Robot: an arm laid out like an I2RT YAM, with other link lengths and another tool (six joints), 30 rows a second.
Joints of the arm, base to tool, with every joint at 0 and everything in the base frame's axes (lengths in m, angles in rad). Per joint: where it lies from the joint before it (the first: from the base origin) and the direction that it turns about. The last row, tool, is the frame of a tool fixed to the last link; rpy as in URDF.
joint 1: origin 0 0 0.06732 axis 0 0 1
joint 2: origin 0.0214 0.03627 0.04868 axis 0 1 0
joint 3: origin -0.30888 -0.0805 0 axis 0 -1 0
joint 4: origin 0.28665 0.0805 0.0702 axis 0 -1 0
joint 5: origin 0.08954 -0.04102 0.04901 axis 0 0 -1
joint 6: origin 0.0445 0 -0.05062 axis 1 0 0
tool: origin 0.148 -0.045 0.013 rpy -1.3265 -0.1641 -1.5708
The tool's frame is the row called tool.
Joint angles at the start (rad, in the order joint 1, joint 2, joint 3, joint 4, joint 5, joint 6):
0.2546, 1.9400, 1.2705, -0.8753, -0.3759, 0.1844
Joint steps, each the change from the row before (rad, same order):
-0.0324, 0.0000, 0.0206, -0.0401, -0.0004, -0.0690
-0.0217, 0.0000, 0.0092, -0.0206, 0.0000, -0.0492
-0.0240, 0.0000, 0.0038, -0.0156, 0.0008, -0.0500
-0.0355, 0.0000, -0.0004, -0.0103, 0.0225, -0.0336
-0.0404, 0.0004, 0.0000, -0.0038, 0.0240, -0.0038
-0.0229, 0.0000, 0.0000, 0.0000, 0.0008, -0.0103
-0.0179, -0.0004, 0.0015, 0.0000, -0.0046, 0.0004
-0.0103, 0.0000, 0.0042, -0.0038, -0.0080, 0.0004
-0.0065, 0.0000, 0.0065, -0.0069, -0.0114, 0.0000
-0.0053, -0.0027, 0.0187, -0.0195, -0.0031, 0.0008
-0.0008, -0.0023, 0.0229, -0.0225, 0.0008, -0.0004
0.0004, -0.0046, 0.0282, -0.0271, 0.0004, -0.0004
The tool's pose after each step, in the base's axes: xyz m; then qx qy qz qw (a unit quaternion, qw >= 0). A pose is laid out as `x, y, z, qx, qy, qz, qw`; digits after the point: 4 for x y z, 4 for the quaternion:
0.3965, 0.1132, 0.0013, -0.7616, 0.6068, 0.0677, 0.2172
0.3988, 0.1050, 0.0038, -0.7690, 0.5968, 0.0683, 0.2188
0.4005, 0.0956, 0.0050, -0.7757, 0.5873, 0.0685, 0.2204
0.4026, 0.0771, 0.0043, -0.7771, 0.5889, 0.0600, 0.2136
0.4049, 0.0561, 0.0036, -0.7689, 0.6035, 0.0491, 0.2052
0.4065, 0.0468, 0.0036, -0.7650, 0.6082, 0.0464, 0.2065
0.4079, 0.0405, 0.0043, -0.7589, 0.6150, 0.0454, 0.2092
0.4088, 0.0378, 0.0056, -0.7547, 0.6190, 0.0467, 0.2124
0.4095, 0.0375, 0.0077, -0.7514, 0.6214, 0.0499, 0.2165
0.4118, 0.0360, 0.0139, -0.7491, 0.6234, 0.0496, 0.2183
0.4145, 0.0356, 0.0212, -0.7492, 0.6233, 0.0483, 0.2190
0.4178, 0.0358, 0.0309, -0.7496, 0.6223, 0.0461, 0.2207

